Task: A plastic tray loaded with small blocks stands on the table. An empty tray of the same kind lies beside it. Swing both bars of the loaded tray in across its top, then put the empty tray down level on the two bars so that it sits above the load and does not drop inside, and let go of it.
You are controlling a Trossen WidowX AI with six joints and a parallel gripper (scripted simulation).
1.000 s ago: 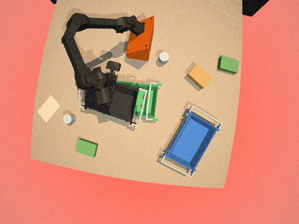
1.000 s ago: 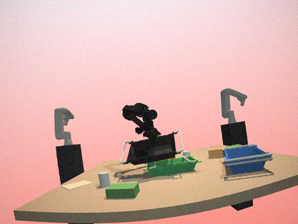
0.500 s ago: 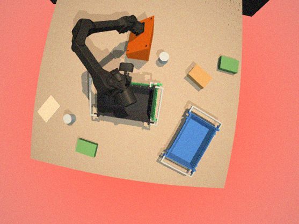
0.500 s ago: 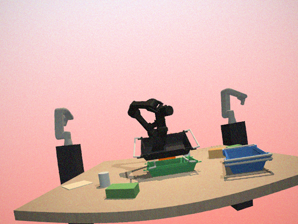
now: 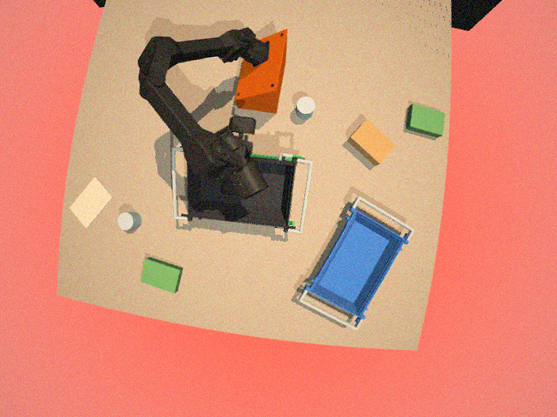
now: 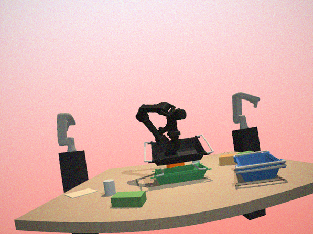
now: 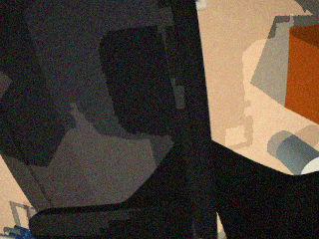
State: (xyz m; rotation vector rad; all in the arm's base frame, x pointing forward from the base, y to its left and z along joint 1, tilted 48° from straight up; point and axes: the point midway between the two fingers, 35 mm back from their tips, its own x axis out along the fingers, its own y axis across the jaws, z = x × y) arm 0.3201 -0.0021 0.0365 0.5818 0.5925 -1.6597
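Right now the black tray is 80 mm ahead of my gripper tip. The rest, counted from my gripper tip: cream card 140 mm ahead, 540 mm to the right, 170 mm below; then orange block 100 mm behind, 380 mm to the left, 150 mm below.
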